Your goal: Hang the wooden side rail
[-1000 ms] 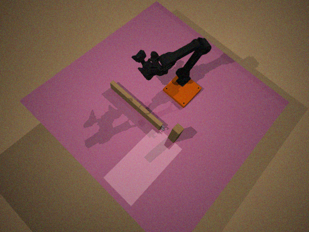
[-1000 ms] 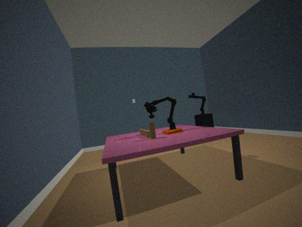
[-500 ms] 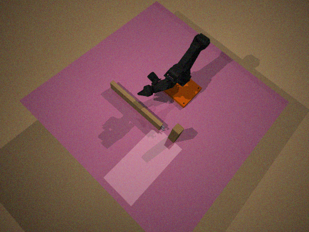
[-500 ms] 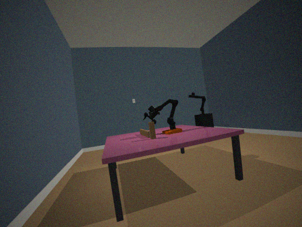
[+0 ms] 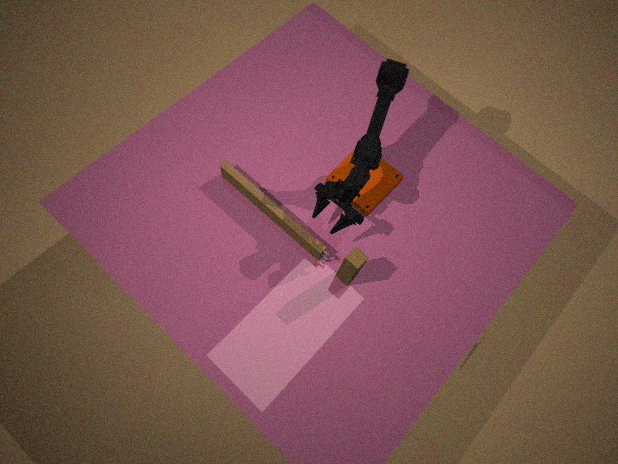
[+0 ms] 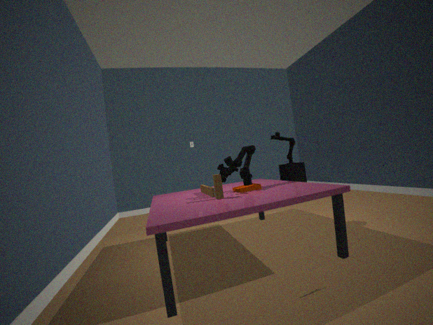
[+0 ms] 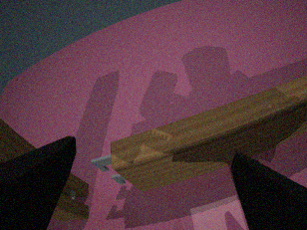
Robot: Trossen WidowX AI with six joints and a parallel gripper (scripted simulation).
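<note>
My gripper tip is now 15 cm to the right of the headboard post, 4 cm above it and 2 cm short of it.
</note>
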